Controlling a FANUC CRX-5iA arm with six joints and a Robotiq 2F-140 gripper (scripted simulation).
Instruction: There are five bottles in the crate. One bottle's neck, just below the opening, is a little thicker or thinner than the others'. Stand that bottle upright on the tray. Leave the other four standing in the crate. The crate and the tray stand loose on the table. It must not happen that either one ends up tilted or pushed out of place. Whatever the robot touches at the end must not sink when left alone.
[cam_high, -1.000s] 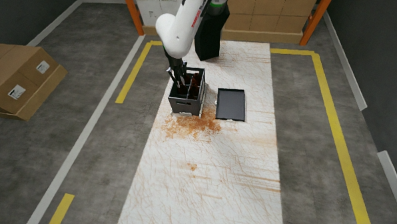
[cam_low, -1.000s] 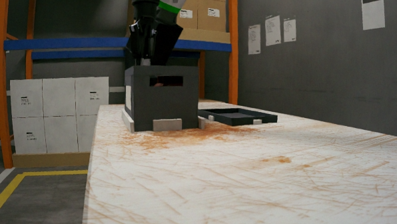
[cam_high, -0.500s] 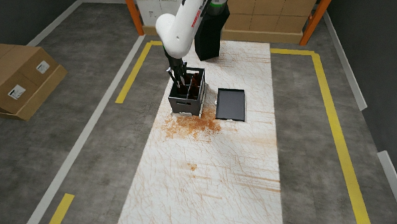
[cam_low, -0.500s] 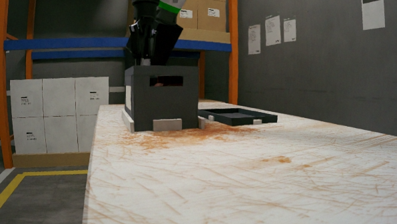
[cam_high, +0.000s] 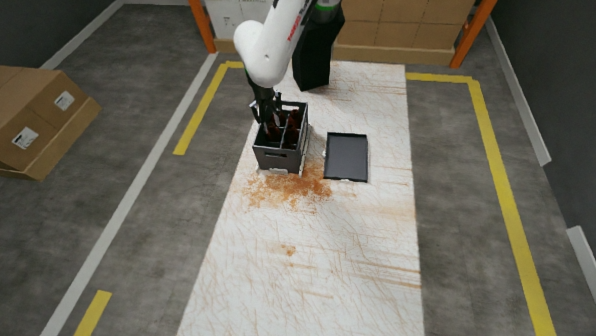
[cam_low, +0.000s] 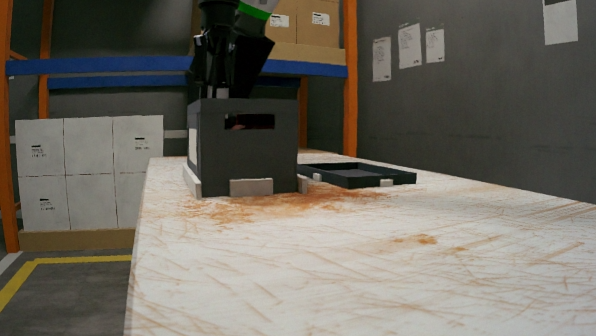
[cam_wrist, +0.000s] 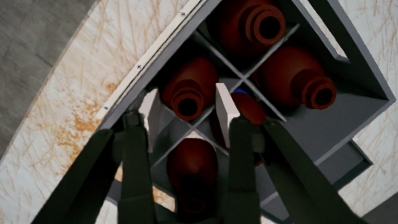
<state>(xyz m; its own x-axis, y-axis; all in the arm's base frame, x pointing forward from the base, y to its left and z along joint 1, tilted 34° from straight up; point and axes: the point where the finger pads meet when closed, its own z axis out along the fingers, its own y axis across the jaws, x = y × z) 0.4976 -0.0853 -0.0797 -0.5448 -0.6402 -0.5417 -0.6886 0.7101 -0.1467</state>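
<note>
Right now the grey crate is 1 cm behind my hand, 5 cm to the left of it and 9 cm below it. Also, from my hand: dark tray: 3 cm behind, 33 cm to the left, 16 cm below.
</note>
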